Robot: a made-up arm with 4 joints.
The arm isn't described. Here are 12 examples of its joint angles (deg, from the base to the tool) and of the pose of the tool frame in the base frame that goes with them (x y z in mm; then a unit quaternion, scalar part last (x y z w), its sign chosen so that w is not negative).
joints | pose
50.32 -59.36 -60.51 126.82 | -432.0 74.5 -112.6 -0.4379 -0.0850 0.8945 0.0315
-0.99 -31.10 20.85 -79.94 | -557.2 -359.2 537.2 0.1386 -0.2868 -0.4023 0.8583
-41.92 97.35 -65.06 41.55 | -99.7 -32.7 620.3 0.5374 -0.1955 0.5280 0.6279
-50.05 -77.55 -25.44 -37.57 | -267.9 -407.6 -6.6 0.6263 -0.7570 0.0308 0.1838
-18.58 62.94 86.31 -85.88 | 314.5 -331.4 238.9 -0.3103 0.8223 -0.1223 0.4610
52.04 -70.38 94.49 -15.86 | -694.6 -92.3 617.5 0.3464 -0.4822 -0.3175 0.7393
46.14 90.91 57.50 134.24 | -175.6 -693.9 236.2 0.4550 -0.7106 -0.4900 0.2188
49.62 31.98 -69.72 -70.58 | -498.1 108.2 420.4 -0.3015 -0.5126 -0.6321 0.4968
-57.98 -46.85 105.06 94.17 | 224.5 -300.1 719.7 0.9804 0.0398 0.1850 0.0552
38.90 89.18 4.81 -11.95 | -37.2 -475.3 479.7 0.2229 0.1165 -0.5855 0.7706
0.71 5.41 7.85 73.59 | -453.2 -270.7 751.8 0.5715 -0.6562 0.3469 0.3500
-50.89 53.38 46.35 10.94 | 369.2 76.8 547.1 0.3624 0.2572 0.0525 0.8943
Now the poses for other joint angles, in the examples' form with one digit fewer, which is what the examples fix.
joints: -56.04 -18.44 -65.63 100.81
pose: -309 -370 82 -0.195 0.506 -0.663 0.516
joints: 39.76 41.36 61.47 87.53
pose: -183 -598 609 0.598 -0.611 -0.358 0.376
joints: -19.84 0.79 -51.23 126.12
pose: -560 -285 302 -0.242 0.409 -0.825 0.306
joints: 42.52 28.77 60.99 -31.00
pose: -268 -505 595 0.336 0.145 -0.628 0.686
